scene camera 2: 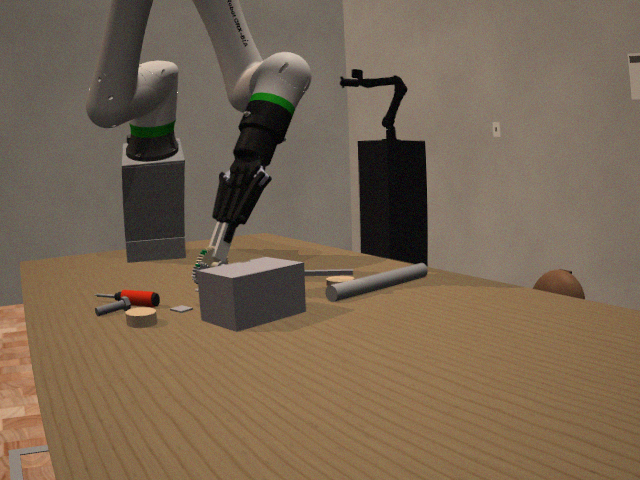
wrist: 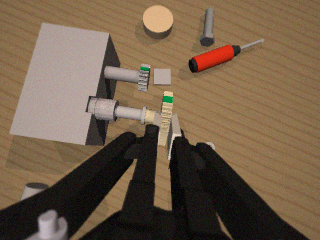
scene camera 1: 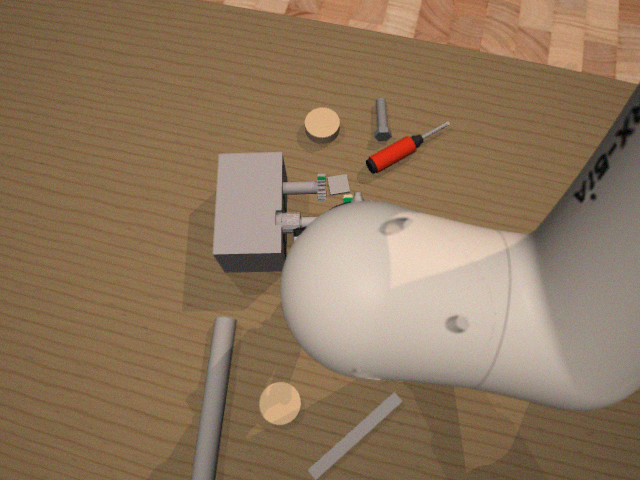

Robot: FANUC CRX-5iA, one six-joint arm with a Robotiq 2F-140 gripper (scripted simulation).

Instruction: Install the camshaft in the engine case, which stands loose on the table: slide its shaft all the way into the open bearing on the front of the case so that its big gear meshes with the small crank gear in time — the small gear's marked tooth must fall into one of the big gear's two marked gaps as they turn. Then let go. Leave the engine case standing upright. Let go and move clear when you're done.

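Labels:
I can see a grey engine case in scene camera 2 (238, 296), and it shows in scene camera 1 and the wrist view too. On the grey engine case, (wrist: 67, 96) and (scene camera 1: 256, 214) are the same spot.

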